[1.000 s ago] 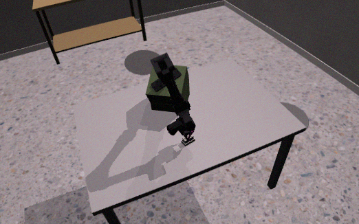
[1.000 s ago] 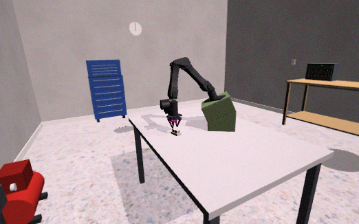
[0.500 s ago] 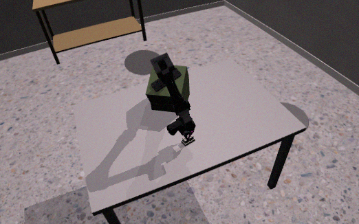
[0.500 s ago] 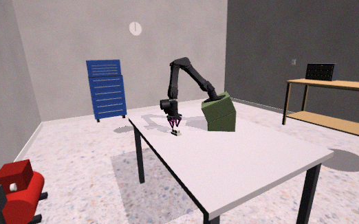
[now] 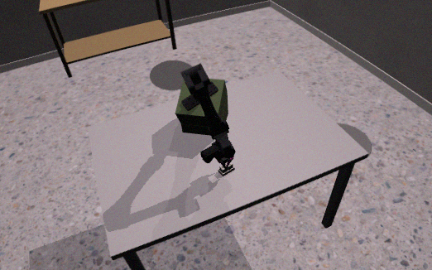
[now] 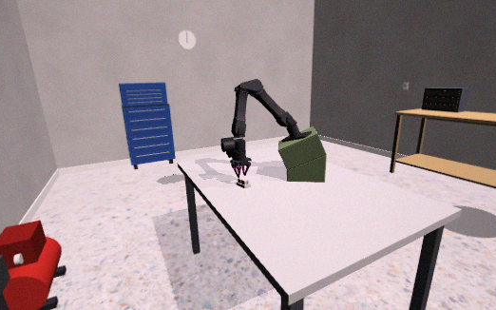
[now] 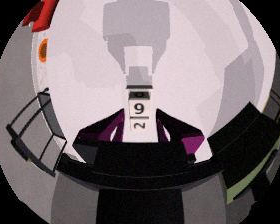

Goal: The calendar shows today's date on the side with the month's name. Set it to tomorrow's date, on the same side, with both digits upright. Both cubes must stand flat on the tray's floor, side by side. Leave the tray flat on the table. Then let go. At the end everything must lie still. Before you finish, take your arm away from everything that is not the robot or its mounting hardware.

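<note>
Now: the white cube 30 mm below my hand. From my hand the other things lie so: calendar tray 20 mm to the left, 50 mm below.
</note>
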